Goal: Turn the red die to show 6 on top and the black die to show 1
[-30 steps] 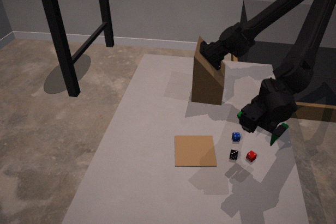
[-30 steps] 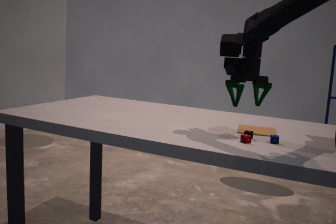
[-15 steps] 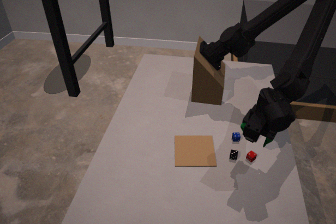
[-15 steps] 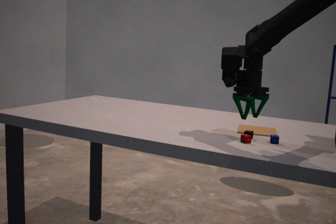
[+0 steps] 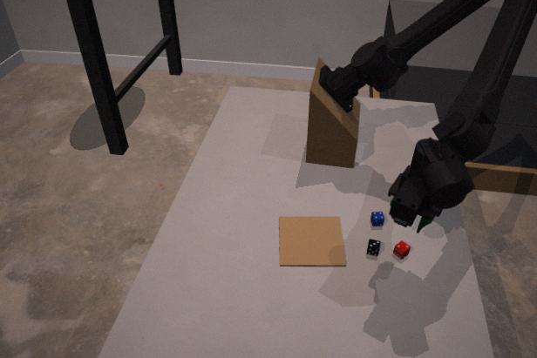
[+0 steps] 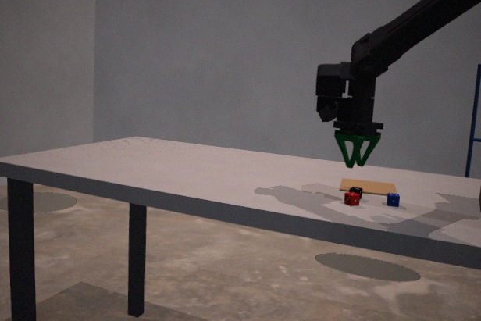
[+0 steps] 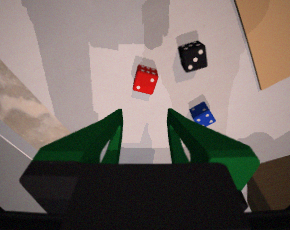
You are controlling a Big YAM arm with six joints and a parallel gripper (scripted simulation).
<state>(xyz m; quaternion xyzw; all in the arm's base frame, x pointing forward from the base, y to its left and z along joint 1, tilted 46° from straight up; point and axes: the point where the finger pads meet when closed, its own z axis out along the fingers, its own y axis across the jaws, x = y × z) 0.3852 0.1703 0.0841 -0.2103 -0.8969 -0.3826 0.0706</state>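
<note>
The red die lies 8 cm below my hand. Round my hand: black die (6 cm to the right, 8 cm below); then tan mat (1 cm behind, 20 cm to the right, 9 cm below); then blue die (8 cm behind, 5 cm to the right, 8 cm below).
</note>
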